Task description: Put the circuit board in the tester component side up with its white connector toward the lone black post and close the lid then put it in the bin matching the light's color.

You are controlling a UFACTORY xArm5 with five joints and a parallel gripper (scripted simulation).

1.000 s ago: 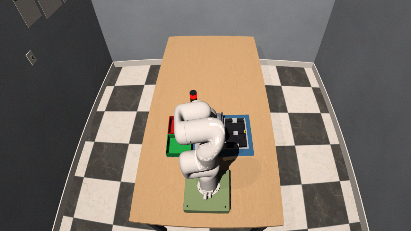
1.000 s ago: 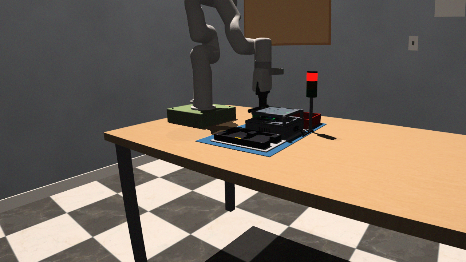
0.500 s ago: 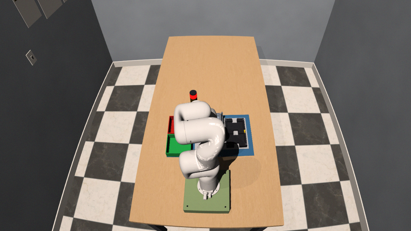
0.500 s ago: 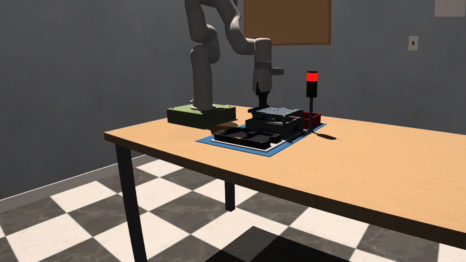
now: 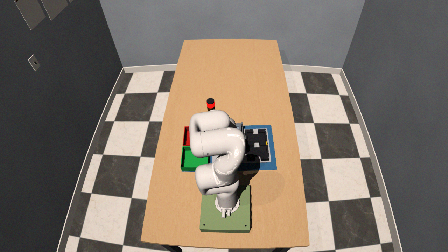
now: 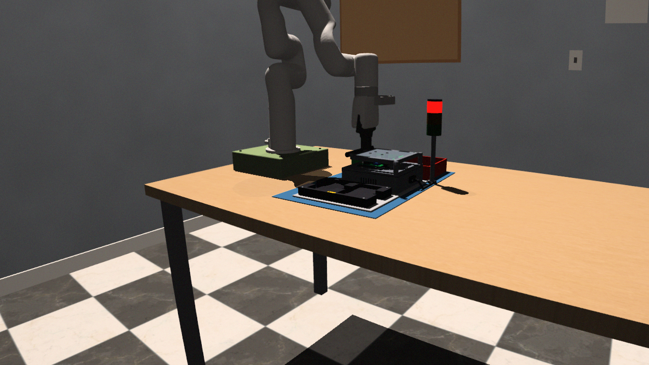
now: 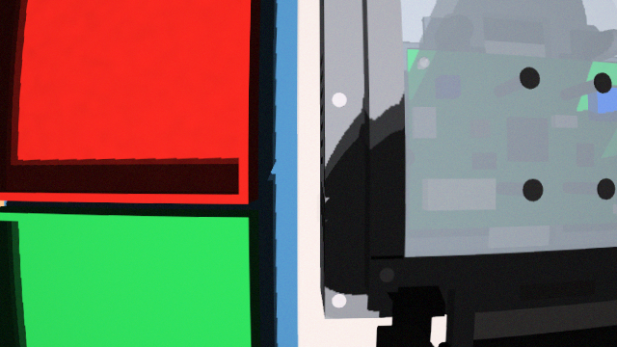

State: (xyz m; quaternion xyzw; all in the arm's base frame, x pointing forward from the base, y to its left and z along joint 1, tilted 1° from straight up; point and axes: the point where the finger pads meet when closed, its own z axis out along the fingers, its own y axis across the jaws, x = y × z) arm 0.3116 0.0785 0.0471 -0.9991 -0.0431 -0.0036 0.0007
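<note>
Now: the black tab 20 mm ahead of my hand and 20 mm below it. Also, from my hand: green bin 30 mm behind, 130 mm to the left, 100 mm below; then tester lid 90 mm ahead, 60 mm to the right, 20 mm below; then green circuit board 90 mm ahead, 60 mm to the right, 40 mm below.
</note>
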